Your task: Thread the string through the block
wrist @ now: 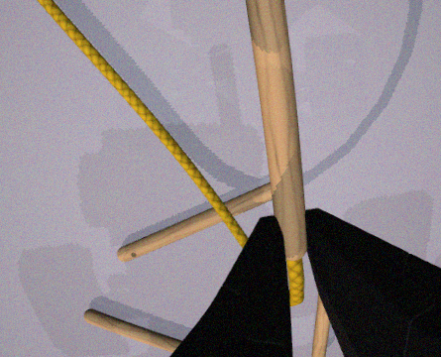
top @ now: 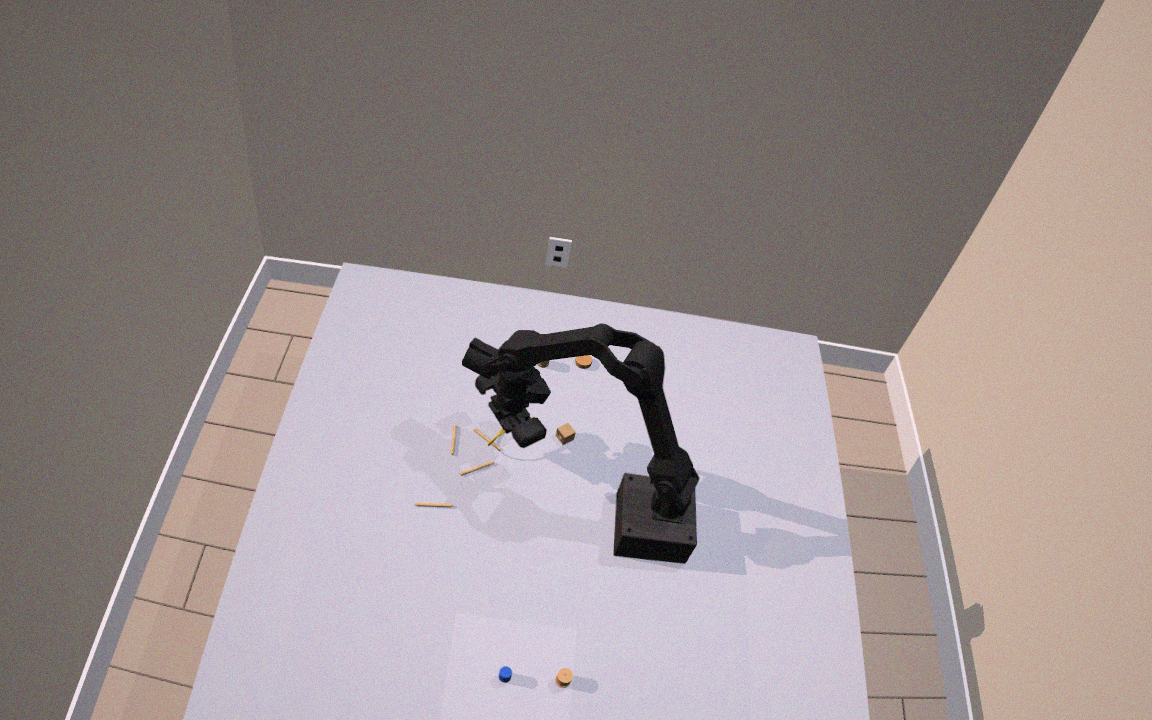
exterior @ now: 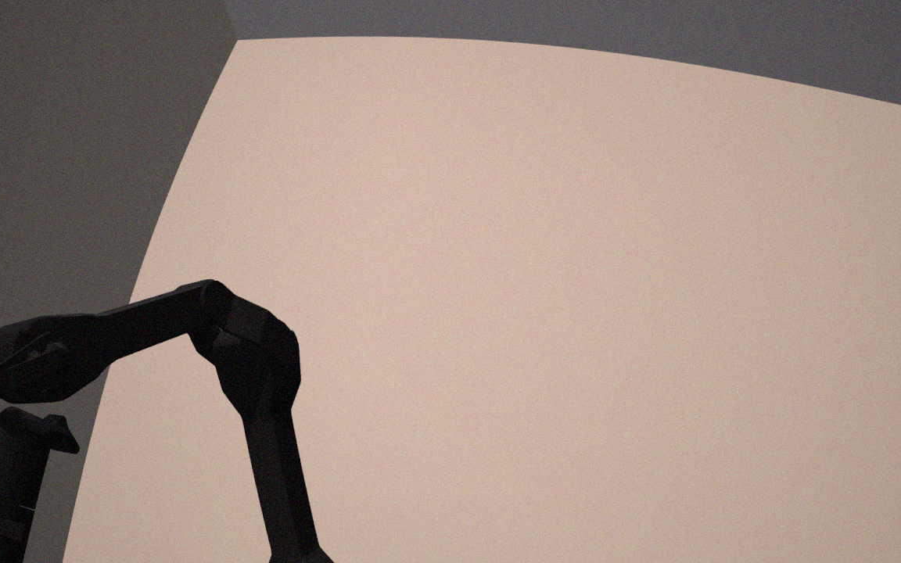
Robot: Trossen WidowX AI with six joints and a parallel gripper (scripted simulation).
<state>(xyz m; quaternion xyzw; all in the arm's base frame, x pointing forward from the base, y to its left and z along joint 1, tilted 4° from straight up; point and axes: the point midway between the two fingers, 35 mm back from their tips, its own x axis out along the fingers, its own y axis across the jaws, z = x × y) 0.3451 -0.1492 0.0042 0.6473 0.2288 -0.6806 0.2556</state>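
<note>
My gripper tip is now 13 cm past the wooden block, 5 cm to the left of it and 4 cm above it. From my gripper tip the other things lie so: thin wooden stick 1 cm to the right, 1 cm behind; blue peg 52 cm to the left, 7 cm behind, 4 cm below; round wooden button 17 cm to the right, 5 cm below, 3 cm behind.
</note>
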